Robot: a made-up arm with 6 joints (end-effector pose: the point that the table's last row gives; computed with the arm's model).
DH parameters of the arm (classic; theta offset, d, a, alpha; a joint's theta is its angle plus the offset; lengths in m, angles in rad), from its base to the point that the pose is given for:
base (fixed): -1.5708 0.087 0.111 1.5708
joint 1: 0 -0.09 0.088 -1.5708
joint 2: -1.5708 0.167 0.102 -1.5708
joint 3: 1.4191 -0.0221 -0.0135 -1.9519
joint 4: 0 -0.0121 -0.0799 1.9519
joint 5: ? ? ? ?
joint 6: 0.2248 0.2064 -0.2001 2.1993
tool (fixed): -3.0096 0.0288 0 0
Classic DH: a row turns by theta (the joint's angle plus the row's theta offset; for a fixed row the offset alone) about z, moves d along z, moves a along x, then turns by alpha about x.
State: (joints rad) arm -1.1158 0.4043 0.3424 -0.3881 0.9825 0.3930
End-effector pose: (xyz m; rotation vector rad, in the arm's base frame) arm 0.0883 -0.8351 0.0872 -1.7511 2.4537 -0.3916
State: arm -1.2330 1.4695 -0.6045 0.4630 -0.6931 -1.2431
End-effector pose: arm 0.1301 -0.1390 -0.0400 -1.4860 -0.8635 -2.4713
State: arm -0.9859 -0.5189 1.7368 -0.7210 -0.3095 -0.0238
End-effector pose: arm -0.3456 -0.4887 0.2819 0.0733 -2.0245 -0.3919
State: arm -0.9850 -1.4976 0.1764 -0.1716 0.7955 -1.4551
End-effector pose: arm 0.0751 -0.5115 0.2575 0.2869 -0.4067 0.2709
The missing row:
joint 5: -0.7644 0.2973 -0.0569 -1.8615
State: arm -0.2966 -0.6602 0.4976 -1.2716 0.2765 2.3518
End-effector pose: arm -0.1427 -0.3967 0.5028 0.9917 -2.6965 -0.8375
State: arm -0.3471 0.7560 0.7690 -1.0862 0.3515 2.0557
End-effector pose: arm 0.0946 -0.6554 0.4194 -2.6040 1.5838 0.0233
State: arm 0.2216 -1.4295 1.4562 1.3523 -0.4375 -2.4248
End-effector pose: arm 0.1307 -0.1222 0.1972 -0.7911 -0.2578 1.7860
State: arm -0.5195 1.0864 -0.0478 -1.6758 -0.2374 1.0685
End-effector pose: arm 0.0925 -0.4922 0.6169 1.3380 -1.5213 0.9919
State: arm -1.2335 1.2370 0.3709 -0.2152 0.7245 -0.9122
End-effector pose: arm 0.1254 -0.6666 0.1107 -0.6680 2.4307 -1.3957
